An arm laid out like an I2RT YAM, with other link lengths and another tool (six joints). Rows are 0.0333 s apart.
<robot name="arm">
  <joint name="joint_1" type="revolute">
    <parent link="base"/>
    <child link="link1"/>
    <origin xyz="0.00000 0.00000 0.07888" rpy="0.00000 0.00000 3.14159"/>
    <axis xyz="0 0 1"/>
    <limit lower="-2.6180" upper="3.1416"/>
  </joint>
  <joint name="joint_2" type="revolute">
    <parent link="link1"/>
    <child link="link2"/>
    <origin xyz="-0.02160 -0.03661 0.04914" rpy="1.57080 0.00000 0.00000"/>
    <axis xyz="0 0 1"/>
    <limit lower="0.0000" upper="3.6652"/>
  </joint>
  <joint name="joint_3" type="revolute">
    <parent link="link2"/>
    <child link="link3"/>
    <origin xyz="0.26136 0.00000 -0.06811" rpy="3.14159 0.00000 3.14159"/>
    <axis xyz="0 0 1"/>
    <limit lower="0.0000" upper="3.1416"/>
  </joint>
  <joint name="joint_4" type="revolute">
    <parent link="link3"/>
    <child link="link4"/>
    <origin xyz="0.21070 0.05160 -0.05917"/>
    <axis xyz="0 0 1"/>
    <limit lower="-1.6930" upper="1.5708"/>
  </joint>
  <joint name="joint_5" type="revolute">
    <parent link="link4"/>
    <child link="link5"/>
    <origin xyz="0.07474 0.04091 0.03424" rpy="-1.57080 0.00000 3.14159"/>
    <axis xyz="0 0 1"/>
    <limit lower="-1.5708" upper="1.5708"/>
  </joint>
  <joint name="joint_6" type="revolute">
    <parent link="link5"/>
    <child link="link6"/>
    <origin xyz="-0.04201 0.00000 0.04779" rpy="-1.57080 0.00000 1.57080"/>
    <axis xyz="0 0 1"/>
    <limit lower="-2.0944" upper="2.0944"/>
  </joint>
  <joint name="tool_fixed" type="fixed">
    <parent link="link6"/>
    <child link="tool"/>
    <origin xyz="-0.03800 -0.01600 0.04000" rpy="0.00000 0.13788 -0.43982"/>
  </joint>
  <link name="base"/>
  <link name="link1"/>
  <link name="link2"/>
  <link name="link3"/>
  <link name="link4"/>
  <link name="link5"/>
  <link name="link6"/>
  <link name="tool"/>
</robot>
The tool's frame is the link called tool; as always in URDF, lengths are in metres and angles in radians.
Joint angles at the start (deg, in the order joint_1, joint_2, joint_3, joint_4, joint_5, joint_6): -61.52 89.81 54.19 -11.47 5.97 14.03
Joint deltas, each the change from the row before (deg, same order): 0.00 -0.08 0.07 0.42 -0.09 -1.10; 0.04 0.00 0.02 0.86 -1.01 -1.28; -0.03 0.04 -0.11 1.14 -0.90 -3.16; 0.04 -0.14 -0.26 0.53 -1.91 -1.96; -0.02 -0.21 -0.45 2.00 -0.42 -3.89; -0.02 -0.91 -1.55 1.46 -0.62 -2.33; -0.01 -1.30 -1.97 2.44 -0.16 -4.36; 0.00 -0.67 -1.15 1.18 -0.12 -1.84; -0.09 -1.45 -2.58 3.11 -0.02 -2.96; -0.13 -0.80 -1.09 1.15 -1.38 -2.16; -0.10 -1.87 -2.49 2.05 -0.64 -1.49; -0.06 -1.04 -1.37 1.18 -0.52 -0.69; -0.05 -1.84 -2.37 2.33 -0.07 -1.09; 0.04 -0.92 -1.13 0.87 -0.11 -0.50; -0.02 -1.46 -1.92 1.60 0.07 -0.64; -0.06 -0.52 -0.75 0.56 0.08 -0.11
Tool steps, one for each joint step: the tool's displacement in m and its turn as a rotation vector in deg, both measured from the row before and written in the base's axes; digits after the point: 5 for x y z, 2 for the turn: 0.00048 -0.00161 0.00176 -0.73 0.38 0.86; 0.00242 -0.00221 0.00140 -0.74 -0.23 1.66; 0.00174 -0.00352 0.00195 -1.41 1.04 2.84; 0.00282 -0.00064 0.00019 -0.30 -0.09 2.77; 0.00141 -0.00427 0.00372 -2.65 1.45 2.95; -0.00089 0.00181 -0.00003 -1.30 0.79 2.00; -0.00145 0.00068 0.00282 -3.02 2.00 2.96; -0.00093 0.00123 0.00041 -1.23 0.86 1.26; -0.00250 0.00246 0.00110 -2.81 1.11 1.76; 0.00038 0.00125 0.00104 -1.18 0.39 2.27; -0.00268 0.00538 0.00048 -1.68 0.05 1.29; -0.00121 0.00302 0.00023 -0.90 -0.17 0.76; -0.00292 0.00488 0.00136 -2.03 -0.09 0.60; -0.00119 0.00289 0.00023 -0.77 0.00 0.40; -0.00273 0.00455 0.00004 -1.30 -0.03 0.25; -0.00143 0.00178 -0.00046 -0.36 -0.04 -0.07
